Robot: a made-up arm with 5 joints.
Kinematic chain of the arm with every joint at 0, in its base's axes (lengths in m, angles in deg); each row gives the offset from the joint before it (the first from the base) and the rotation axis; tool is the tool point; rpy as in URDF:
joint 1: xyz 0.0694 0 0.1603 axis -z
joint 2: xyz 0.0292 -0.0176 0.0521 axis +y
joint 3: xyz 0.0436 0 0.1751 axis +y
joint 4: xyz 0.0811 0 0.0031 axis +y
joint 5: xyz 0.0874 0.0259 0 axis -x
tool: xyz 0 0 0 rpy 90 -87.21 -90
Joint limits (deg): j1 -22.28..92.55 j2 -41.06..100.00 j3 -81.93..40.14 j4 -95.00..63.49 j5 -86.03..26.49
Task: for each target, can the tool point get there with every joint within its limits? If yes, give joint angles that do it. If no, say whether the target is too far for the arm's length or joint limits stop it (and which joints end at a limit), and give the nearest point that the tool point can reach.
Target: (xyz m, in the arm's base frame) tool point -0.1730 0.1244 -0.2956
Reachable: no: too far | nearest point 0.0734 -0.0970 0.0015 | short by 0.445 m
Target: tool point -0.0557 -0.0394 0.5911
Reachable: no: too far | nearest point -0.0326 -0.0321 0.5339 | short by 0.062 m
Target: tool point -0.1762 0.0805 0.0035
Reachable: no: joint limits stop it (at a limit: joint 1, joint 2, joint 3) | nearest point 0.0753 -0.0530 0.0523 | short by 0.289 m
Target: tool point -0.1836 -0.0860 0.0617
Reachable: no: joint limits stop it (at a limit: joint 1) | nearest point 0.0734 -0.0974 0.0617 | short by 0.257 m
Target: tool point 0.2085 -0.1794 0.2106
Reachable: yes | joints 54.31 24.23 29.97 11.44 -73.08
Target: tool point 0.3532 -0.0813 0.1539
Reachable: yes | joints 17.59 55.83 -26.72 44.83 -58.70
